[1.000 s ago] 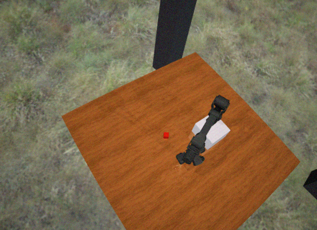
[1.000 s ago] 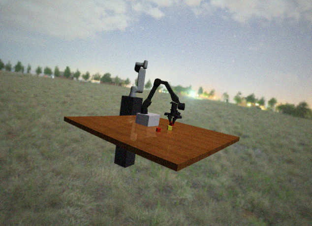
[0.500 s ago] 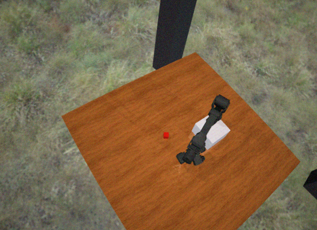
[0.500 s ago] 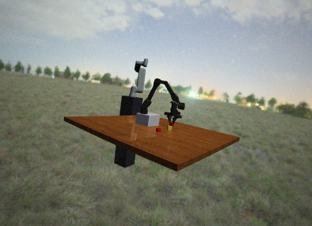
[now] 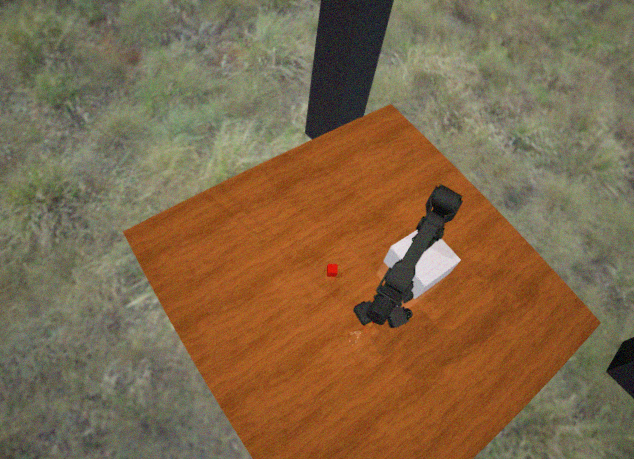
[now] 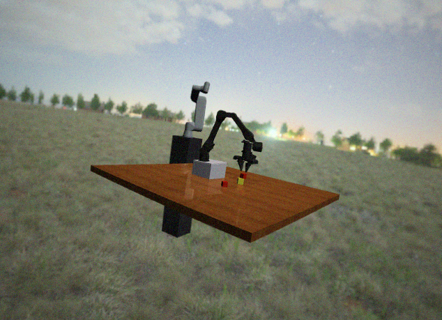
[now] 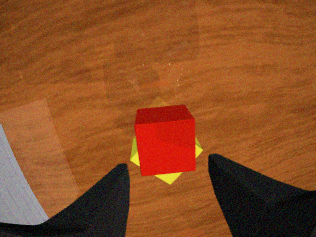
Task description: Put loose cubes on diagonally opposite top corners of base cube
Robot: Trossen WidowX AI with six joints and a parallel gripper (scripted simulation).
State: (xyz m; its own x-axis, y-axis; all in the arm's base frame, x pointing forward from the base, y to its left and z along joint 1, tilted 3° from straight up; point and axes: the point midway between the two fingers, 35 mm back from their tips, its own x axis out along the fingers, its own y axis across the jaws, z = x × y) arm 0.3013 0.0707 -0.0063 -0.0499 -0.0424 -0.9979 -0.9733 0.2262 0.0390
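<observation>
Now: the red cube 30 mm below my gripper tip. The rest, counted from my gripper tip: yellow cube 20 mm to the right, 70 mm below.
</observation>
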